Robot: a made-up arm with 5 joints. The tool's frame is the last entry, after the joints.
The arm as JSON. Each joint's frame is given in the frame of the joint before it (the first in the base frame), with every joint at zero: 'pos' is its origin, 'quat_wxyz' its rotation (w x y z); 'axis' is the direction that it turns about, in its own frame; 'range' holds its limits. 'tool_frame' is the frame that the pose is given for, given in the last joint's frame.
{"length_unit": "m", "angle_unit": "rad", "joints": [
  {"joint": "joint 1", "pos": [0.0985, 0.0, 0.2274], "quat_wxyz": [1.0, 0.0, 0.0, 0.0], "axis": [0.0, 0.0, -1.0], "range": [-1.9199, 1.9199]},
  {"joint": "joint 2", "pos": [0.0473, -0.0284, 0.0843], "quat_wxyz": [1.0, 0.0, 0.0, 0.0], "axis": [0.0, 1.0, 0.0], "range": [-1.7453, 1.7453]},
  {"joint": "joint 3", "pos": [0.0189, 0.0, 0.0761], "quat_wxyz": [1.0, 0.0, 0.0, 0.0], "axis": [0.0, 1.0, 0.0], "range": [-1.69, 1.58]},
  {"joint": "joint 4", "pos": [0.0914, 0.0, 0.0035], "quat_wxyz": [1.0, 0.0, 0.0, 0.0], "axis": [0.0, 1.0, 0.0], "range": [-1.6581, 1.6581]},
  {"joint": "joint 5", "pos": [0.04, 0.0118, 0.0], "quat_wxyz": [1.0, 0.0, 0.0, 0.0], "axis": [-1.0, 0.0, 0.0], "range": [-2.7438, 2.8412]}
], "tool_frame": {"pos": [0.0, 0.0, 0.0], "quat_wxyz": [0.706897, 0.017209, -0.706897, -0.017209]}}
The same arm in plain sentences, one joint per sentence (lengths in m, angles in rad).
The arm has five revolute joints in a row. What follows holds with every joint at zero, and every direction is one of the base frame's. The first joint lies 0.0985 m along +x and 0.2274 m along +z from the base frame's origin and turns about -z, from -1.9199 to 1.9199 rad. The second joint lies 0.0473 m along +x and 0.0284 m along -y and 0.0843 m along +z from the first joint and turns about +y, from -1.7453 to 1.7453 rad. The third joint lies 0.0189 m along +x and 0.0761 m along +z from the second joint and turns about +y, from -1.69 to 1.58 rad. The fourth joint lies 0.0914 m along +x and 0.0035 m along +z from the third joint and turns about +y, from -1.6581 to 1.6581 rad. The fifth joint lies 0.04 m along +x and 0.0118 m along +y from the fourth joint and turns about -x, from -2.7438 to 2.8412 rad. The tool frame, which is the frame that the pose is given for, lies at the same point as the fifth joint; its axes are the base frame's turned by roll 1.5708, pitch -1.5221 and yaw -1.5708 rad (as in URDF: about the fixed x, then y, then z).
